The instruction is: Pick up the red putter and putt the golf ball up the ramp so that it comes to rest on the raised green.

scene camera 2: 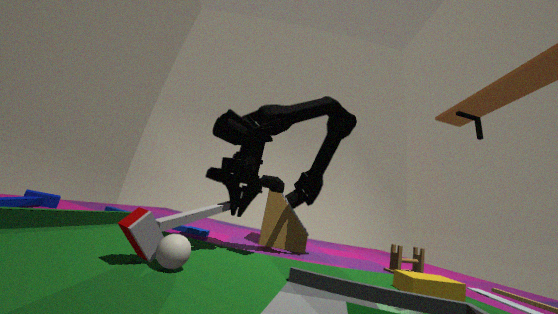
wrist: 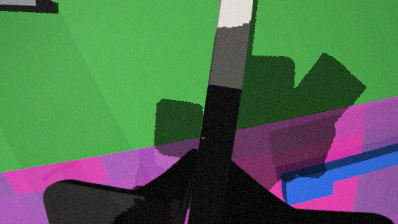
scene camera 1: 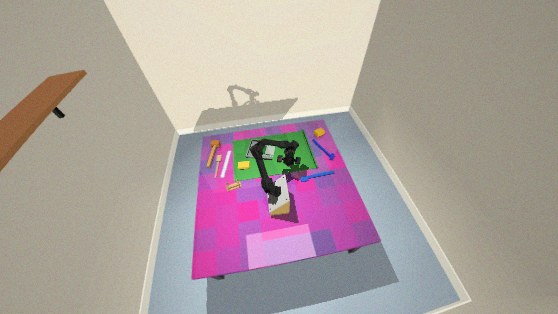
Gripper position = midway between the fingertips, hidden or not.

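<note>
Scene camera 2: my gripper (scene camera 2: 235, 216), a white golf ball (scene camera 2: 173, 251). Wrist view: my gripper (wrist: 206, 156). White golf ball out of frame in the wrist view.
</note>
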